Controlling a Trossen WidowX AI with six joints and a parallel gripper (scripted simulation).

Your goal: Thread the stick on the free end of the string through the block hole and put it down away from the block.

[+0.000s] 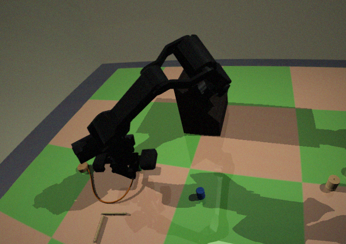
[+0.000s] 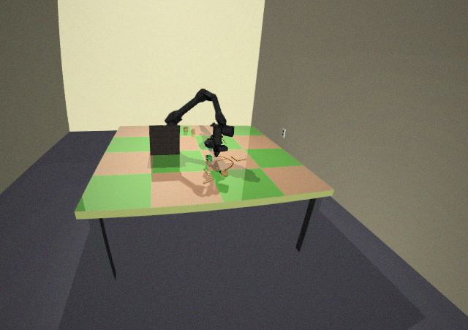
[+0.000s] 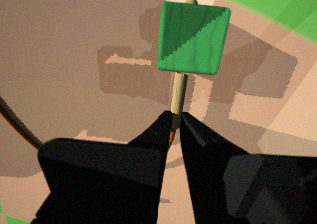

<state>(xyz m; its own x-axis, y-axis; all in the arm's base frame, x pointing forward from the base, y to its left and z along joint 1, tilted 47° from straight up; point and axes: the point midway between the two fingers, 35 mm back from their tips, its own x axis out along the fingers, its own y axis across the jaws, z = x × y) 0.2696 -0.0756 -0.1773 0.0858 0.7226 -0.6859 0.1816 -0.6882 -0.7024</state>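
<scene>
Now: gripper tip 20 mm past the thin stick. Also, from my gripper tip: green block 50 mm behind, 10 mm to the right; round wooden button 20 mm behind, 220 mm to the right, 10 mm below; blue cylinder 30 mm ahead, 220 mm to the left.
</scene>
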